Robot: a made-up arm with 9 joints. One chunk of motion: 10 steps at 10 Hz.
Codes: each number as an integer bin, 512 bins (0 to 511) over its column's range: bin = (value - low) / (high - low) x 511, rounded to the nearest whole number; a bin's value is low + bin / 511 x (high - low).
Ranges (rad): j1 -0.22..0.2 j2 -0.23..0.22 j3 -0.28..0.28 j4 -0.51..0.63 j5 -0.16..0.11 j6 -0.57..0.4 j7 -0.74..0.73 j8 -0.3..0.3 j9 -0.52..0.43
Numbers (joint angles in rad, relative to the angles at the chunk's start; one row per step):
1: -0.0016 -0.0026 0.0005 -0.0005 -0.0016 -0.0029 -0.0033 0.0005 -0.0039
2: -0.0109 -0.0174 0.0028 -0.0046 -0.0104 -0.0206 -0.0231 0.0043 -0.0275
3: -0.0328 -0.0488 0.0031 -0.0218 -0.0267 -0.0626 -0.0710 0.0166 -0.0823
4: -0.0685 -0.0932 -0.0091 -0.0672 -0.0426 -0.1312 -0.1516 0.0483 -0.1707
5: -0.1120 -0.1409 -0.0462 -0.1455 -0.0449 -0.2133 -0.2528 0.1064 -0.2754
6: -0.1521 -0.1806 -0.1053 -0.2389 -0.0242 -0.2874 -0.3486 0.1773 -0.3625
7: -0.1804 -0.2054 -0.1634 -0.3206 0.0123 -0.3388 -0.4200 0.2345 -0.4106
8: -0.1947 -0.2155 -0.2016 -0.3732 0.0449 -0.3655 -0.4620 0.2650 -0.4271
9: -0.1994 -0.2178 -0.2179 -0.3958 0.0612 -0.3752 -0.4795 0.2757 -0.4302
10: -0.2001 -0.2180 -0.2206 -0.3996 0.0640 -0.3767 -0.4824 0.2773 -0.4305
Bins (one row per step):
1: 266 258 256 228 300 299 256 256 278
2: 254 241 258 227 283 289 249 259 265
3: 228 206 258 219 252 267 233 270 235
4: 184 155 247 198 222 231 205 297 188
5: 131 101 213 163 218 188 169 346 132
6: 83 56 159 122 257 149 136 407 85
7: 48 28 106 85 326 122 111 455 59
8: 31 16 72 61 388 108 97 481 50
9: 25 14 57 51 419 103 91 490 48
10: 24 14 54 49 424 102 90 492 48

